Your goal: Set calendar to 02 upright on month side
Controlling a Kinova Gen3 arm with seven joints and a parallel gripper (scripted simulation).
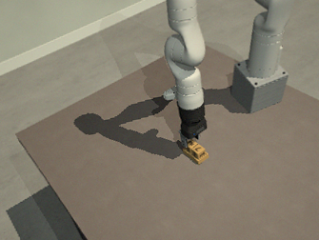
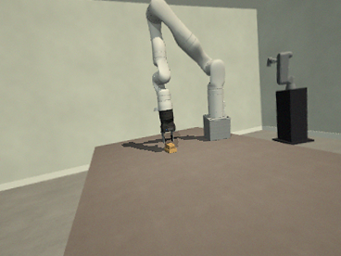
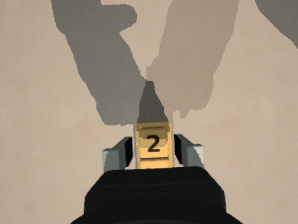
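Now: hand 40 mm above the orange cube. Round my hand: tray (60 mm below, 20 mm to the left).
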